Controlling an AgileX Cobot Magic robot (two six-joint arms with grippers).
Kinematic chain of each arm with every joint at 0, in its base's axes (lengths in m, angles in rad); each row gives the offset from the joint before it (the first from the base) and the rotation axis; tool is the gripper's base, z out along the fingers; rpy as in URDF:
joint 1: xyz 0 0 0.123 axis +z
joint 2: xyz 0 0 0 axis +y
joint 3: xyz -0.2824 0 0.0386 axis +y
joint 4: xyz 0.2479 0 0.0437 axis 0.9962 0 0.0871
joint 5: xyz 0 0 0 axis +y
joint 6: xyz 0.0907 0 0.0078 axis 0.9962 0 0.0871
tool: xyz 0 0 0 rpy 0 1.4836 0
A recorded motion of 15 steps. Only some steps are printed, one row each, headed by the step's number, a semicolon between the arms.
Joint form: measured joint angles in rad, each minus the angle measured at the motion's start. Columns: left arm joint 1, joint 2, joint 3, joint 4, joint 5, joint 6; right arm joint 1, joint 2, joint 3, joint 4, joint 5, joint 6.
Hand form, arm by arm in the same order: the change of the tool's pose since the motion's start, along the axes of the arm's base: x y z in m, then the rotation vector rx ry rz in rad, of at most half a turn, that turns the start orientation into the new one. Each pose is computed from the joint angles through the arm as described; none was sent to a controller.
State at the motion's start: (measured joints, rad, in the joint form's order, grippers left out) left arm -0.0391 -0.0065 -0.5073 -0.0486 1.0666 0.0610; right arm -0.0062 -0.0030 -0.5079 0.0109 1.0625 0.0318
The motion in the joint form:
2: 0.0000 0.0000 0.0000 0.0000 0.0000 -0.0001; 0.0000 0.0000 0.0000 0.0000 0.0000 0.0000
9: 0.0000 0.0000 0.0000 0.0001 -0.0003 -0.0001; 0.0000 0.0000 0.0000 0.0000 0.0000 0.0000
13: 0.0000 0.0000 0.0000 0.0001 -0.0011 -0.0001; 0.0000 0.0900 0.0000 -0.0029 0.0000 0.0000
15: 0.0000 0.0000 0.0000 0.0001 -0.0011 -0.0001; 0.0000 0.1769 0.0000 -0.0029 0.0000 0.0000
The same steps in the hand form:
2: 0.0000 0.0000 0.0000 -0.0001 0.0000 0.0000; 0.0000 0.0000 0.0000 0.0000 0.0000 0.0000
9: 0.0000 0.0000 0.0000 0.0000 -0.0003 0.0001; 0.0000 0.0000 0.0000 0.0000 0.0000 0.0000
13: 0.0000 0.0000 0.0001 -0.0001 -0.0011 0.0001; 0.0141 -0.0003 -0.0001 -0.0019 0.0900 -0.0015
15: 0.0000 0.0000 0.0001 -0.0001 -0.0011 0.0001; 0.0276 -0.0004 -0.0013 -0.0014 0.1769 -0.0014

